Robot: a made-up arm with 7 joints.
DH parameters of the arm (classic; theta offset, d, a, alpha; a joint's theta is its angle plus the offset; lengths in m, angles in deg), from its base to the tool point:
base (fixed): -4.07 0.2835 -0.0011 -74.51
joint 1: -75.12 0.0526 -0.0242 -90
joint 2: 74 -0.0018 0.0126 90
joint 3: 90 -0.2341 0.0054 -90
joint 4: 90 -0.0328 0.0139 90
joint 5: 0 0.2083 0.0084 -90
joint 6: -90 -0.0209 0.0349 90
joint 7: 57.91 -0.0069 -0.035 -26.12
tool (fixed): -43.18 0.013 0 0
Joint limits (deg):
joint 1: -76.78..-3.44
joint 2: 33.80..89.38
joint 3: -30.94..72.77
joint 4: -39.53..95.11
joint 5: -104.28..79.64
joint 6: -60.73..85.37
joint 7: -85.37..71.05
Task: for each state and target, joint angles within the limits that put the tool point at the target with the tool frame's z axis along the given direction. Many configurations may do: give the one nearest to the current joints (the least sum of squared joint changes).
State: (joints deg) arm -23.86 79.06 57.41 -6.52 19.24 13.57 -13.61
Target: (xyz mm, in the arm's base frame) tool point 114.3 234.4 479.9 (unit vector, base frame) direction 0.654 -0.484 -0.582
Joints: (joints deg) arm -26.00 89.34 70.10 -27.32 67.04 9.47 4.27
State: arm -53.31 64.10 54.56 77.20 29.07 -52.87 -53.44
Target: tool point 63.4 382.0 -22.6 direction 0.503 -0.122 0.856
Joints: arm -16.57 54.90 49.18 87.15 30.10 -33.16 -54.32
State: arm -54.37 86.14 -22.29 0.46 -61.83 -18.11 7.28
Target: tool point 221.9 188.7 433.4 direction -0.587 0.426 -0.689
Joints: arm -58.37 82.23 19.86 -2.75 -78.77 -52.61 0.55
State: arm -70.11 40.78 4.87 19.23 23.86 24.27 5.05
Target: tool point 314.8 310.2 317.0 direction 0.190 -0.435 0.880
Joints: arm -50.95 65.78 29.65 16.43 26.96 61.92 -13.50
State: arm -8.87 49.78 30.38 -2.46 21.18 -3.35 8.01
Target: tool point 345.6 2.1 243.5 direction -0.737 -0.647 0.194
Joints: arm -55.78 33.80 -5.24 -17.70 27.76 27.98 21.23
